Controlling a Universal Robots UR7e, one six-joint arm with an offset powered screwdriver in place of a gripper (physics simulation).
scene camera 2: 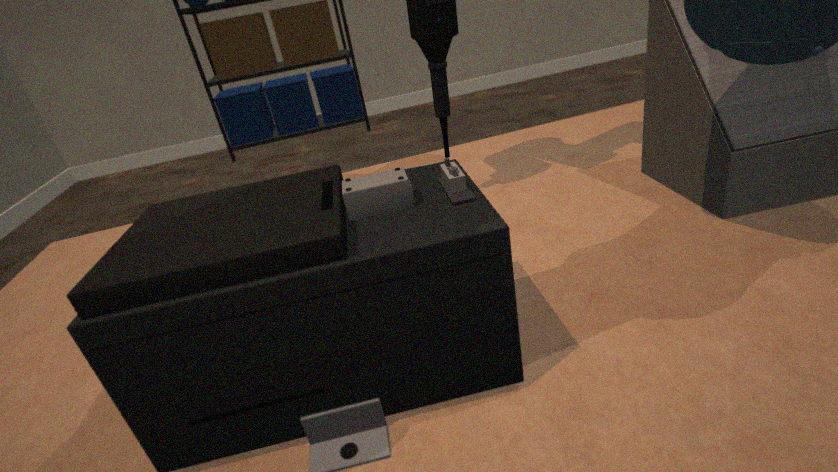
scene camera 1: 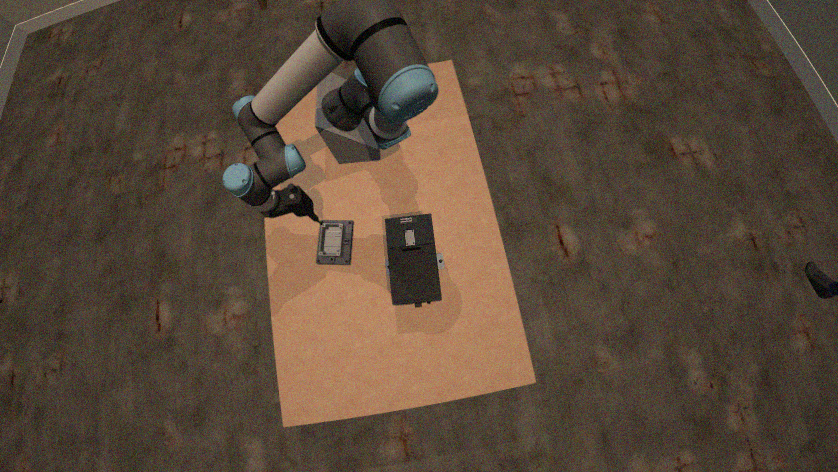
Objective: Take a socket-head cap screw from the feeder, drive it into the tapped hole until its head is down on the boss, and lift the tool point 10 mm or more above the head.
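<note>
What I can see here is a black screw feeder (scene camera 2: pixel 424 339).
</note>
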